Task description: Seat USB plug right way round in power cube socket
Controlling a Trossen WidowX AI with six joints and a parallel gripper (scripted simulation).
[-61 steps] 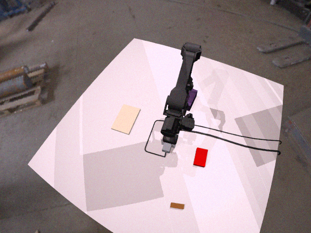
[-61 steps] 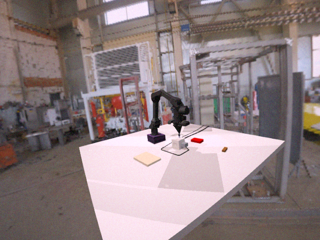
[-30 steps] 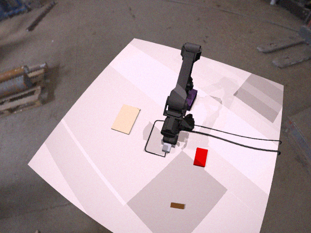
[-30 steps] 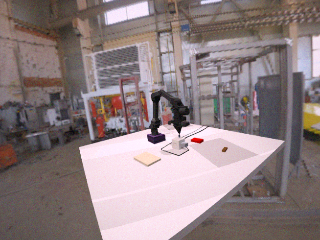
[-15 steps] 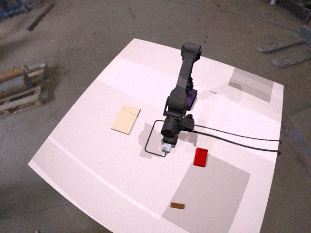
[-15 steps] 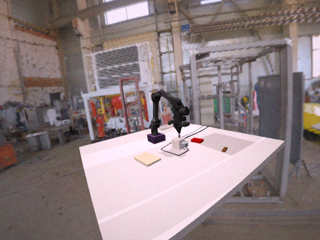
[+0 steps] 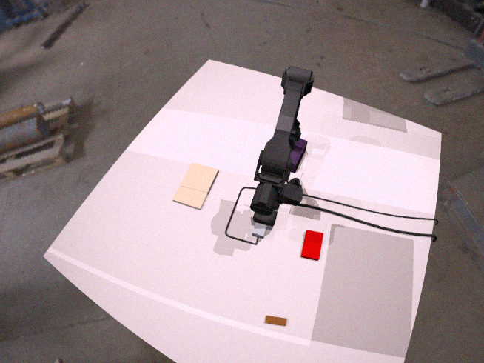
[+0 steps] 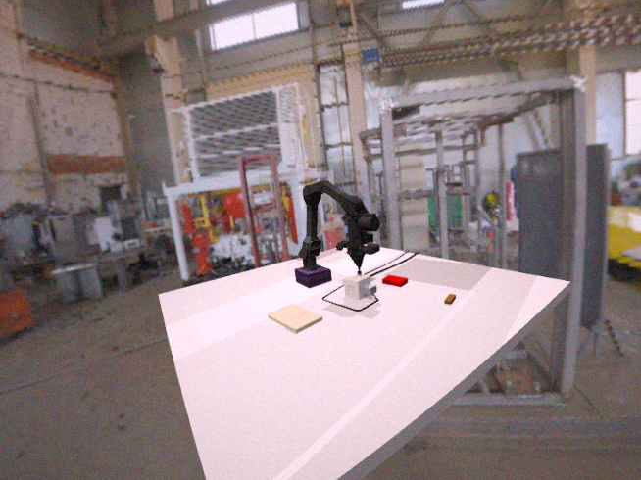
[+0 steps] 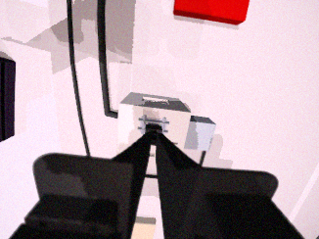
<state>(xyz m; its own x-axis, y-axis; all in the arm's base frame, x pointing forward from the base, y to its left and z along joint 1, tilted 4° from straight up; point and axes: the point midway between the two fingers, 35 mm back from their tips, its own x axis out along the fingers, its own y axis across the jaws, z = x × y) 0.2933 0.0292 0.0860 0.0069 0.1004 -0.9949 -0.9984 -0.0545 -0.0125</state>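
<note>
Now: gripper tip 2 cm above the USB plug. Also, from my gripper tip: beige plate: 4 cm behind, 31 cm to the right, 10 cm below; small brown block: 32 cm ahead, 13 cm to the left, 10 cm below; red block: 5 cm ahead, 16 cm to the left, 10 cm below.
</note>
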